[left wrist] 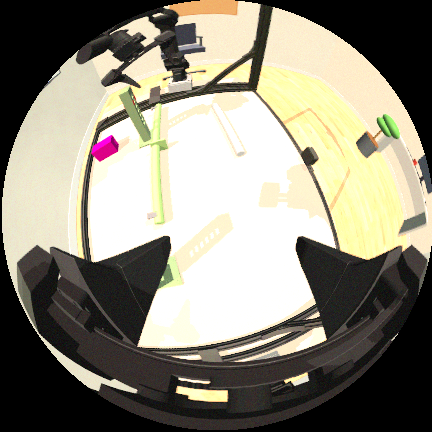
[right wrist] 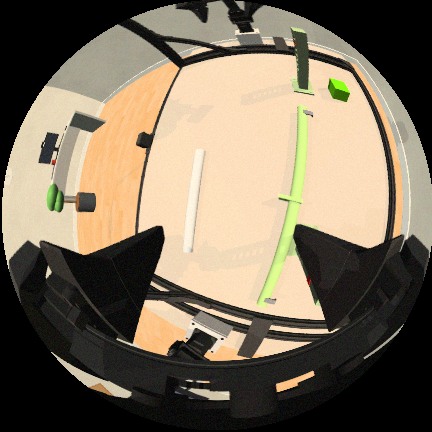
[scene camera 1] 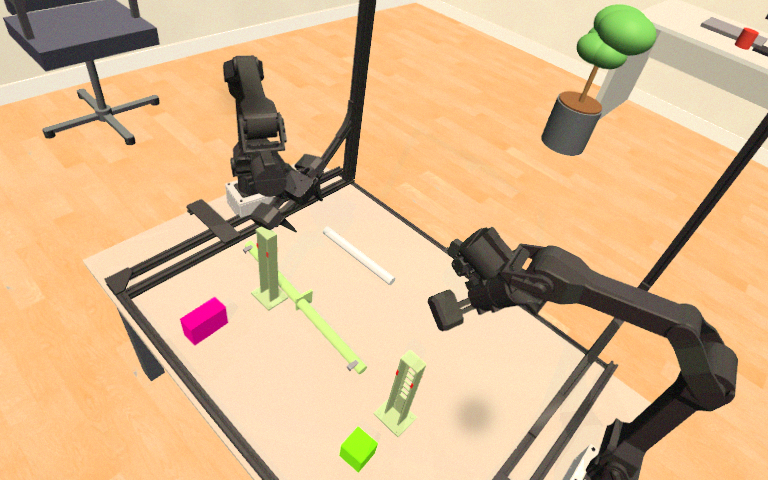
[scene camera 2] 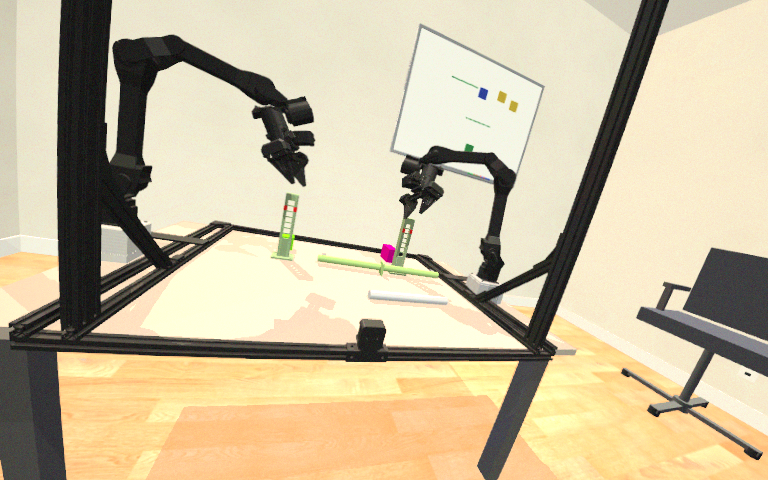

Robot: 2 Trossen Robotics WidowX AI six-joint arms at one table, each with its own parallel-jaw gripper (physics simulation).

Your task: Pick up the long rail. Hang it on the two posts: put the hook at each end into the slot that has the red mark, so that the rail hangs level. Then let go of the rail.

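The long light-green rail lies on the table, with a small grey hook near each end and a tab at its middle. One upright post stands beside the rail. The other post stands beyond the rail's opposite end. Both carry red marks near the top. My left gripper is open and empty, high above the table. My right gripper is open and empty, above the table; its finger partly hides the nearer post in the right wrist view.
A white rod lies roughly alongside the rail. A magenta block lies near one post. A green cube sits near the other. A black frame borders the table.
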